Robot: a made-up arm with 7 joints.
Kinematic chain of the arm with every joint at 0, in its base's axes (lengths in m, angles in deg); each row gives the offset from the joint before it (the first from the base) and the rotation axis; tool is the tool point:
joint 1: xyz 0 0 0.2 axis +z
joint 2: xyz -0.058 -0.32 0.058 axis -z
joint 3: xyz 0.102 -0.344 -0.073 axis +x
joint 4: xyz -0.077 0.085 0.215 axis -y
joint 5: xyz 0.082 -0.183 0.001 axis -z
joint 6: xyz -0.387 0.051 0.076 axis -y
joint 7: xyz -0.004 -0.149 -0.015 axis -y
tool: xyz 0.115 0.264 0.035
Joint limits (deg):
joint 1: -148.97..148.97
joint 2: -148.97..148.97
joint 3: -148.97..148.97
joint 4: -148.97..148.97
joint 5: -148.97..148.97
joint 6: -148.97..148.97
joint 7: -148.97..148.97
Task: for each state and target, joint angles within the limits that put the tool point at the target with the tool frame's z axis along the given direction. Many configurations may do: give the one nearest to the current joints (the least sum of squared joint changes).
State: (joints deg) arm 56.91 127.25 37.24 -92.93 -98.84 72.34 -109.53
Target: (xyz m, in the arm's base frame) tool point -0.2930 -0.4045 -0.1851 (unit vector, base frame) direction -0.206 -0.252 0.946
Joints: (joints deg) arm 63.33 135.02 63.98 -77.75 -129.89 55.01 -126.90
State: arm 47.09 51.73 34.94 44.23 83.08 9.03 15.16
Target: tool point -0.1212 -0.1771 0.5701 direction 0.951 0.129 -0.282
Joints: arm 6.56 101.54 20.04 51.84 52.95 48.50 52.80
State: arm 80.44 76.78 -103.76 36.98 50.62 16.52 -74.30
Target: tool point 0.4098 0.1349 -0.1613 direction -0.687 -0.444 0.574
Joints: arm 114.55 33.42 -111.80 77.15 73.60 18.13 -70.54
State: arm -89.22 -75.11 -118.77 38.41 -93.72 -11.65 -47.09
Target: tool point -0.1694 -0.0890 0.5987 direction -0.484 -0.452 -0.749
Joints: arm -66.21 -52.52 -107.44 30.16 -117.93 -28.43 -66.17
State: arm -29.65 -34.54 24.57 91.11 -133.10 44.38 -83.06
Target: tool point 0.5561 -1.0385 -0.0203 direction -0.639 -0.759 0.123
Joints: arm 13.95 -22.39 70.84 71.12 -148.83 60.03 -64.44
